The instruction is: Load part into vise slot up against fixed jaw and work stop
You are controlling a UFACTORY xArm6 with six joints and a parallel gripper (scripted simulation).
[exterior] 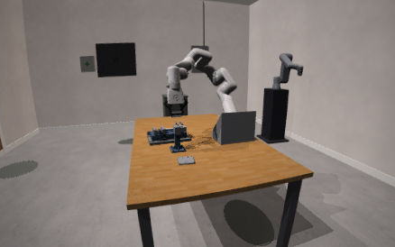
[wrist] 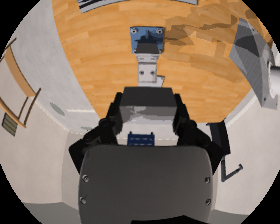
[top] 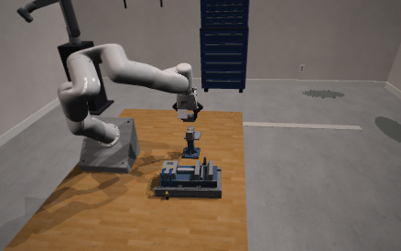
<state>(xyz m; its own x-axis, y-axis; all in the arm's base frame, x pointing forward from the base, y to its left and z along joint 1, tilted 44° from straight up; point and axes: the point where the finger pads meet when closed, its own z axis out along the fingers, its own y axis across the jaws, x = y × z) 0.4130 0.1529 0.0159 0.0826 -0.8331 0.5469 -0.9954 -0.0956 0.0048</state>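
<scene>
Now: hand 10 mm to the right of the part and 10 mm above it. From my hand the other things lie so: air cylinder: 230 mm to the right, 170 mm below, 50 mm behind; then air cylinder rod: 220 mm to the right, 170 mm below, 30 mm ahead.
</scene>
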